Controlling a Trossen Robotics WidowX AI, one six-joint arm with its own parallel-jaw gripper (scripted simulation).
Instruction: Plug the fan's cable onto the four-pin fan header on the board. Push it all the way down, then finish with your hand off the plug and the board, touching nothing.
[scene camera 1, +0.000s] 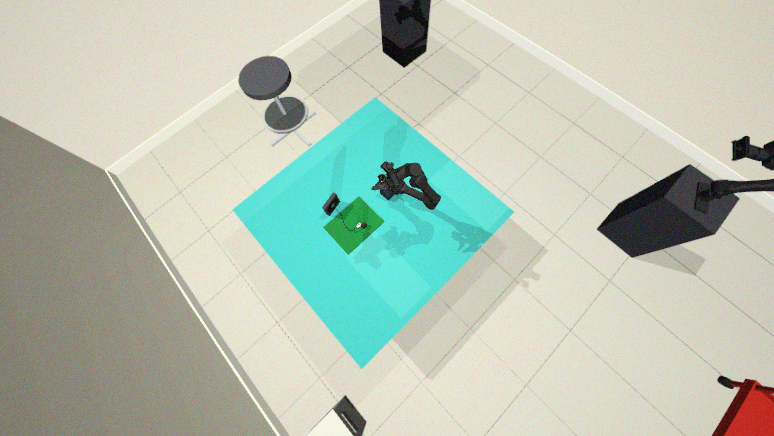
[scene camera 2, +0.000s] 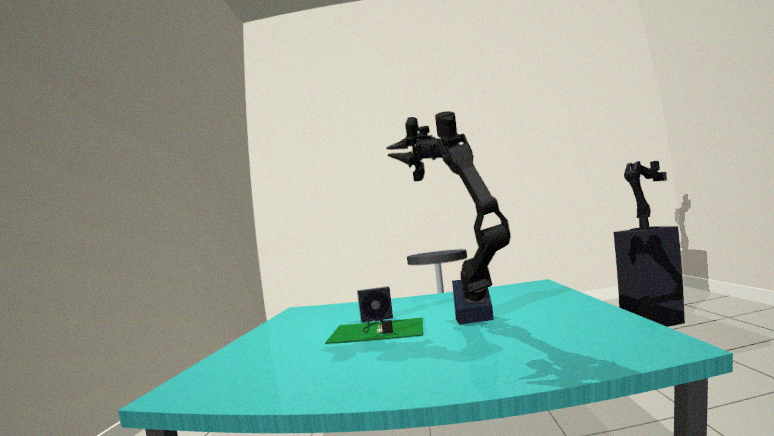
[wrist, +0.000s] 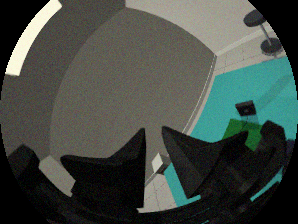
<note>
In view: the gripper (scene camera 2: 387, 151), a black fan (scene camera 2: 375, 302) and a green board (scene camera 1: 358, 211).
The gripper is seen too in the wrist view (wrist: 153, 130). The green board shows as well in scene camera 2 (scene camera 2: 405, 328).
</note>
